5 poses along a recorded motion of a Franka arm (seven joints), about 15 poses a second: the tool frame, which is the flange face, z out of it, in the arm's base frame.
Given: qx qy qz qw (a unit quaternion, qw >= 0); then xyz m.
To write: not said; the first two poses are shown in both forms.
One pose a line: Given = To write
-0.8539 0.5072 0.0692 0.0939 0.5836 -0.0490 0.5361 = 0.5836 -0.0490 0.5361 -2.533 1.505 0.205
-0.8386 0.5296 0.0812 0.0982 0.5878 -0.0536 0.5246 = 0.5878 -0.0536 0.5246 -2.482 1.567 0.240
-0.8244 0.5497 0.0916 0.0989 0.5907 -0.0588 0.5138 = 0.5907 -0.0588 0.5138 -2.439 1.626 0.271
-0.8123 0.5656 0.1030 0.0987 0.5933 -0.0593 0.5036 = 0.5933 -0.0593 0.5036 -2.403 1.673 0.305
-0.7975 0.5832 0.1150 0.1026 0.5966 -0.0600 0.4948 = 0.5966 -0.0600 0.4948 -2.354 1.721 0.339
